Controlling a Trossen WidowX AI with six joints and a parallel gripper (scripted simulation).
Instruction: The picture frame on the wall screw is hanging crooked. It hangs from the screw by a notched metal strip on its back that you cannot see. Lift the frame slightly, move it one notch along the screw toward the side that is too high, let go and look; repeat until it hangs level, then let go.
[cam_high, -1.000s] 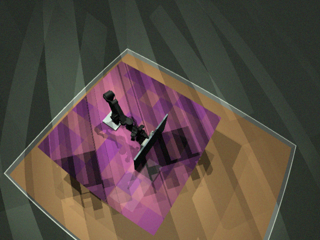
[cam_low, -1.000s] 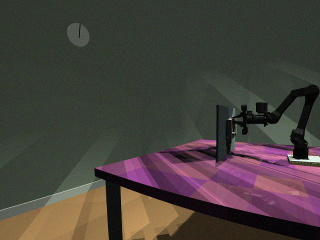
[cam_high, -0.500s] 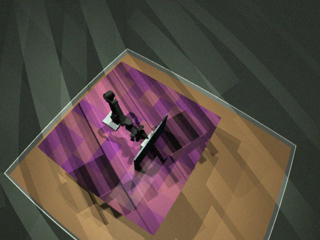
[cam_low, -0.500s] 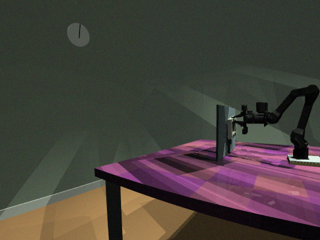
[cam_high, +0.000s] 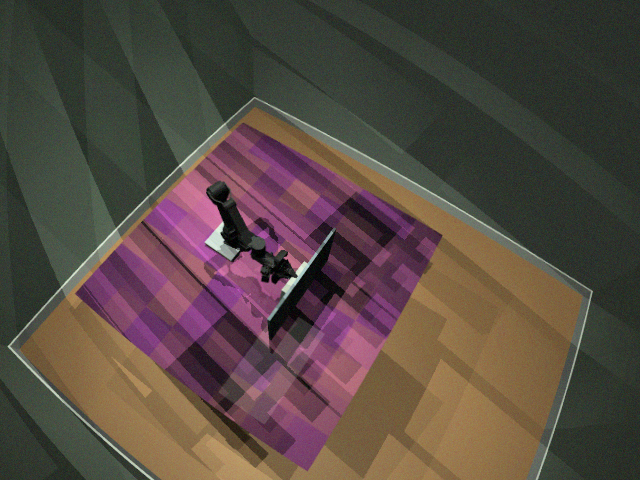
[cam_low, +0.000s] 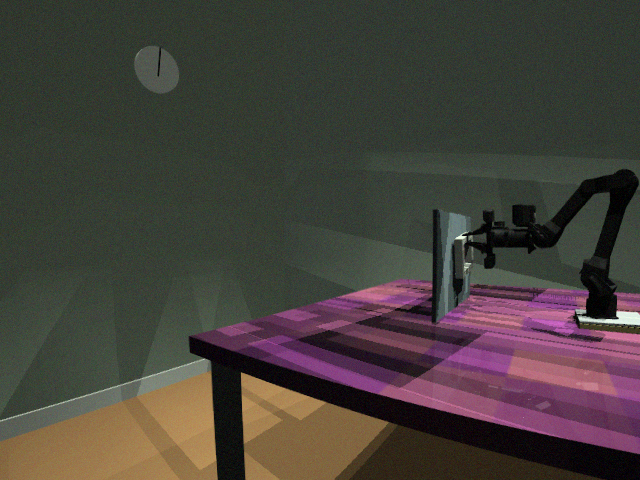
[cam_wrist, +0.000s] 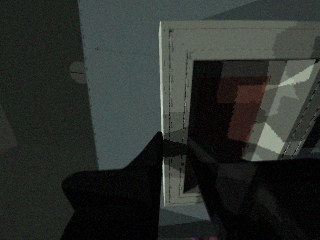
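Right now the picture frame is 1 cm to the right of my gripper tip and 5 cm below it. The rest, counted from my gripper tip: wall panel: 2 cm ahead, 1 cm to the left, 7 cm below.
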